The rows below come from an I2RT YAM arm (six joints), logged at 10 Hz.
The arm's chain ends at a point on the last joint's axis. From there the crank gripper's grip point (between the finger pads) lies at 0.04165 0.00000 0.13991 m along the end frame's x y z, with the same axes.
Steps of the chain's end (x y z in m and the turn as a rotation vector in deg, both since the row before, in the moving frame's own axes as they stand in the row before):
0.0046 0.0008 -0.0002 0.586 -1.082 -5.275
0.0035 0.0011 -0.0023 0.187 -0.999 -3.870
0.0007 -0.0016 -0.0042 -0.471 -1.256 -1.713
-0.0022 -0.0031 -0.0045 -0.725 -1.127 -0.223
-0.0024 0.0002 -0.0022 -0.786 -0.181 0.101
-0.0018 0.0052 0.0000 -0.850 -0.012 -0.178
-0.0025 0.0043 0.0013 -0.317 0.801 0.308
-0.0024 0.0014 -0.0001 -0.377 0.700 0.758
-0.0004 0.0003 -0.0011 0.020 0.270 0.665
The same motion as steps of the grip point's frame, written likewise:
0.0017 -0.0043 0.0005 0.586 -1.082 -5.275
0.0009 -0.0021 -0.0016 0.187 -0.999 -3.870
-0.0024 -0.0016 -0.0033 -0.471 -1.256 -1.713
-0.0050 -0.0015 -0.0037 -0.725 -1.127 -0.223
-0.0028 0.0022 -0.0021 -0.786 -0.181 0.101
-0.0018 0.0071 0.0000 -0.850 -0.012 -0.178
-0.0006 0.0053 0.0007 -0.317 0.801 0.308
-0.0007 0.0029 -0.0006 -0.377 0.700 0.758
0.0003 0.0007 -0.0013 0.020 0.270 0.665

